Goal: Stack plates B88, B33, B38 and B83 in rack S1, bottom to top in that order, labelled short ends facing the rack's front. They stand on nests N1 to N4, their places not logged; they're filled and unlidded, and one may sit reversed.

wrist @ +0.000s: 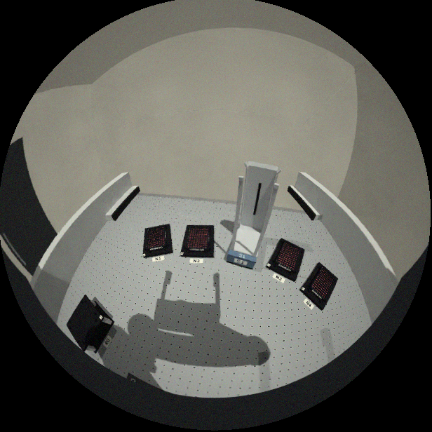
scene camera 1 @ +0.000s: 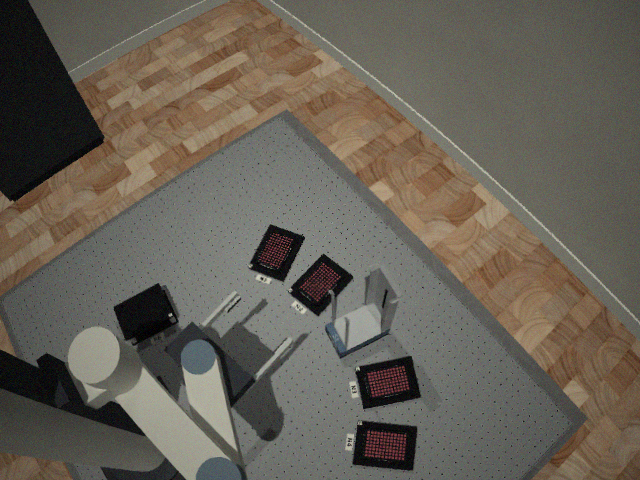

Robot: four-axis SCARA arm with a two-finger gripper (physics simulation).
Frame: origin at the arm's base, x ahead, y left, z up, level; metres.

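Seen in the pictures: gripper, fingertip midpoint: point(scene camera 1: 263, 316); arm's base, origin of the base link: point(scene camera 1: 146, 446).
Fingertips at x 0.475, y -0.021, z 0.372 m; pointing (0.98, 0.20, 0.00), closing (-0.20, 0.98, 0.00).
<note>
Pixels of each thing's top centre, then the offset from my fingertips to it. "*": a spot on its surface instead. Level surfaces: height alone.
- N2, middle of its top: point(scene camera 1: 320, 281) dx +0.228, dy +0.109, dz -0.333 m
- N3, middle of its top: point(scene camera 1: 388, 381) dx +0.189, dy -0.247, dz -0.333 m
- N4, middle of its top: point(scene camera 1: 385, 445) dx +0.069, dy -0.380, dz -0.333 m
- Rack S1, surface spot: point(scene camera 1: 334, 339) * dx +0.144, dy -0.063, dz -0.310 m
- perforated grey table, its level: dz -0.358 m
Dark plates with red wells sit on nests N1 point(scene camera 1: 277, 252) point(wrist: 158, 240), N2 point(scene camera 1: 321, 283) point(wrist: 198, 240), N3 point(scene camera 1: 387, 381) point(wrist: 286, 259) and N4 point(scene camera 1: 385, 445) point(wrist: 320, 285). In the wrist view a faint pale strip shows near each plate's end beside its nest tag; the plate codes are unreadable. Rack S1 point(scene camera 1: 334, 339) point(wrist: 241, 259), with a blue front and tall pale back, stands between N2 and N3; its white floor shows, with no plate on it. My gripper point(scene camera 1: 263, 317) point(wrist: 213, 176) is open and empty, above the table, short of the rack and nests.
A black stand point(scene camera 1: 146, 312) point(wrist: 90, 322), tagged RG in the wrist view, is on the perforated grey table point(scene camera 1: 217, 217) point(wrist: 290, 345) to the left. The rack's back and side posts rise high above the plates. A tall black block point(scene camera 1: 41, 103) stands beyond the table at upper left.
</note>
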